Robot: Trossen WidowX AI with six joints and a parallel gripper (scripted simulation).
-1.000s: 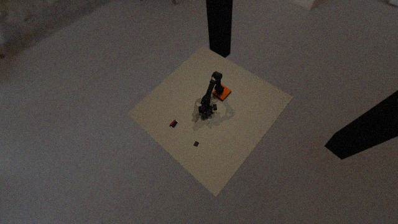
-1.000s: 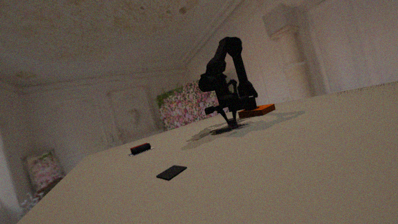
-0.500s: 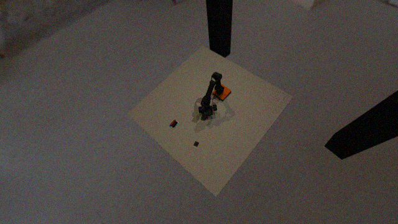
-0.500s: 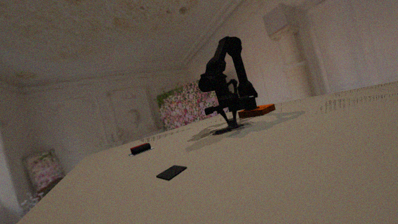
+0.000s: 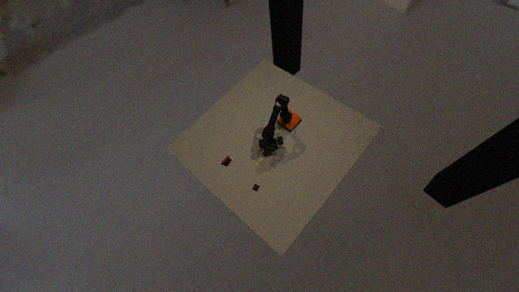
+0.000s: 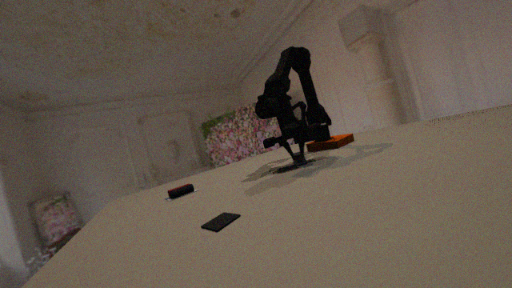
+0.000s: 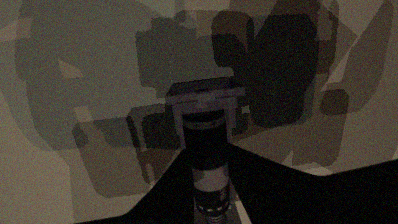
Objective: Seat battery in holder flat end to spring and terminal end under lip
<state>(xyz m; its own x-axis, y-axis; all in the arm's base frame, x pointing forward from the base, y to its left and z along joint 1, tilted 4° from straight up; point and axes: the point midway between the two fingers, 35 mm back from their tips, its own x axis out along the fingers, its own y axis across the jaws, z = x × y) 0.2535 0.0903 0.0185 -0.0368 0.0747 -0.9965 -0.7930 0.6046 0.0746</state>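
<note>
The battery lies 1 cm above my gripper tip. Also, from my gripper tip: flat black square: 33 cm ahead, 17 cm to the left, 1 cm below.
</note>
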